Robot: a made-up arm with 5 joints. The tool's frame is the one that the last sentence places.
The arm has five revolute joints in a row. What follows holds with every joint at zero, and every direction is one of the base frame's.
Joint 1 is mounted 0.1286 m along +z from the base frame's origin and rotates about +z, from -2.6 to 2.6 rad.
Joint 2 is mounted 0.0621 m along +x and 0.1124 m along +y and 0.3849 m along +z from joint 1 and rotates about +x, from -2.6 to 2.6 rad.
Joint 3 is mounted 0.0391 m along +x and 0.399 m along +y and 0.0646 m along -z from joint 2 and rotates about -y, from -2.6 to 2.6 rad.
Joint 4 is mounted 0.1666 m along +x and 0.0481 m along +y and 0.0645 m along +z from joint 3 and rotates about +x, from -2.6 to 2.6 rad.
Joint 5 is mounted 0.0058 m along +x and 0.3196 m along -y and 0.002 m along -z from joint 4 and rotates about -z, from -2.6 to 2.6 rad.
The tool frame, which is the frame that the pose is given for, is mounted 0.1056 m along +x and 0.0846 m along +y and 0.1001 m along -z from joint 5; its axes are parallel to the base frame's.
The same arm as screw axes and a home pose.
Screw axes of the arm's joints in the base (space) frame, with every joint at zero. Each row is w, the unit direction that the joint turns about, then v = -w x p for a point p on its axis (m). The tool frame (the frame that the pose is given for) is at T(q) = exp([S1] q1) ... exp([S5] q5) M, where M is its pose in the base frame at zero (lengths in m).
S1: w 0 0 1 v 0 0 0
S2: w 1 0 0 v 0 0.5135 -0.1124
S3: w 0 -1 0 v 0.4489 0 -0.1012
S4: w 1 0 0 v 0 0.5134 -0.5595
S5: w 0 0 -1 v -0.2399 0.2736 0
M =
1 0 0 0.3792
0 1 0 0.3245
0 0 1 0.4113
0 0 0 1
Joint limits (deg, base to tool): -148.97..148.97 -148.97..148.97 -148.97..148.97 -148.97..148.97 -148.97..148.97

